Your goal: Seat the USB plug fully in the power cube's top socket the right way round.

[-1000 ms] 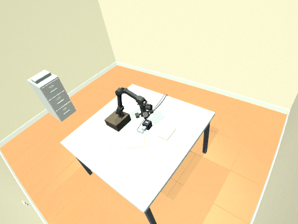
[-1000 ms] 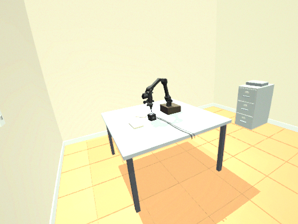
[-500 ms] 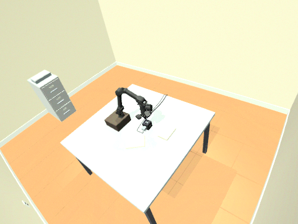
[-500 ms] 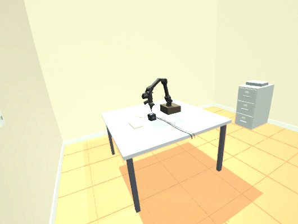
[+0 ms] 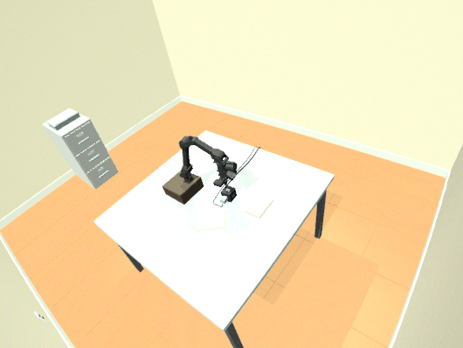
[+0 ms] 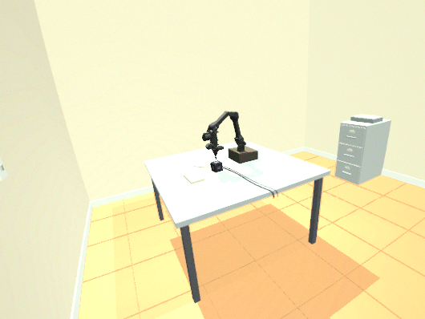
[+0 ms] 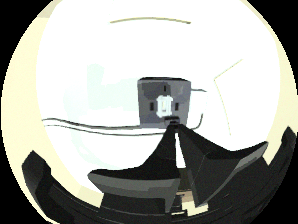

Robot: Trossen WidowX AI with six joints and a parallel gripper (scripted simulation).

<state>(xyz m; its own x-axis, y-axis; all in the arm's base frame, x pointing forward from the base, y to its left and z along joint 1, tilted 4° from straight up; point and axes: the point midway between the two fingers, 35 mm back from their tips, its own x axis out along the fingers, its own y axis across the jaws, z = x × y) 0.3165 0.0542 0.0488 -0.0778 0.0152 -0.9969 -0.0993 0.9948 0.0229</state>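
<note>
Right now the USB plug is 2 cm below my gripper tip.
</note>
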